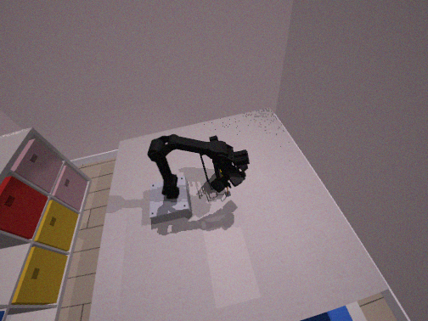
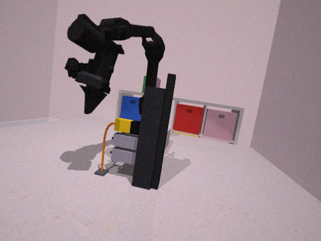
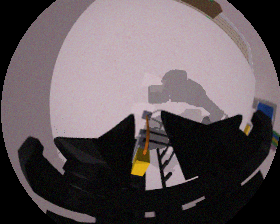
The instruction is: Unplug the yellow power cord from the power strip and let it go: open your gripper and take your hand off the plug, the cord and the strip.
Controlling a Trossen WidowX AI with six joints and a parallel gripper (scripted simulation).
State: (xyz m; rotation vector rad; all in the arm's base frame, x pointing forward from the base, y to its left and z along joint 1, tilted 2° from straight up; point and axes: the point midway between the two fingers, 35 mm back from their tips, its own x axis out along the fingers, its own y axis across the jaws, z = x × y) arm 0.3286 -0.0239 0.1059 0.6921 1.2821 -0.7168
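My gripper tip is 50 mm past the yellow plug, 110 mm to the right of it and 10 mm above it. From my gripper tip the other things lie so: grey anchor: 30 mm behind, 50 mm to the left, 170 mm below.
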